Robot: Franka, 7 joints.
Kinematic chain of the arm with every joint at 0, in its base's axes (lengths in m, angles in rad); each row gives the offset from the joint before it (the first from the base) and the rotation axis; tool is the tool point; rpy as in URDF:
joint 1: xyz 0 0 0.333 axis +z
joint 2: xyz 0 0 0 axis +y
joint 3: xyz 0 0 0.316 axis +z
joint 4: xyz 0.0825 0 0 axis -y
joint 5: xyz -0.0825 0 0.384 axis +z
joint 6: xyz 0 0 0 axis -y
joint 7: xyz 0.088 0 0 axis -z
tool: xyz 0 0 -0.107 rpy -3.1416 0 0
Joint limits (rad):
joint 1: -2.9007..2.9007
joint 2: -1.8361..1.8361
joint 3: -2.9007..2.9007
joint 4: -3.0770..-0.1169
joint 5: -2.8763..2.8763
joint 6: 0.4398..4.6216
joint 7: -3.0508..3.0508
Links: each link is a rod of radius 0.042 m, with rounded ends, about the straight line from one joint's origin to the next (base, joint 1, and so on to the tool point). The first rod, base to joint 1, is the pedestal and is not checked.
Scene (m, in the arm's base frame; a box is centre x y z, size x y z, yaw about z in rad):
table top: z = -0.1
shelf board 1: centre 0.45 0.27 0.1 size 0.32 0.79 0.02 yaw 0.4
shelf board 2: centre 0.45 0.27 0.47 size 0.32 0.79 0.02 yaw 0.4
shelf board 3: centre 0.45 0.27 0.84 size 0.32 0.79 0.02 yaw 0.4
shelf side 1: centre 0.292 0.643 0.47 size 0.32 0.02 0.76 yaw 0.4
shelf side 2: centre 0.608 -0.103 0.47 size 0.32 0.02 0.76 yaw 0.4
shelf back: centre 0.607 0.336 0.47 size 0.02 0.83 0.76 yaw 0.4
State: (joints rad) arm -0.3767 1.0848 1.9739 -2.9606 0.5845 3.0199 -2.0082
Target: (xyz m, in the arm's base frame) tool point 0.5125 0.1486 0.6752
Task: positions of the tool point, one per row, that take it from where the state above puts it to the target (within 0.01 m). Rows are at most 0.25 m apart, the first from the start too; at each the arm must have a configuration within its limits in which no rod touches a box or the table.
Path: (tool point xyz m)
1: 0.0505 0.3963 0.4703
2: 0.1161 0.3843 0.6135
3: 0.3190 0.2968 0.6961
4: 0.5125 0.1486 0.6752

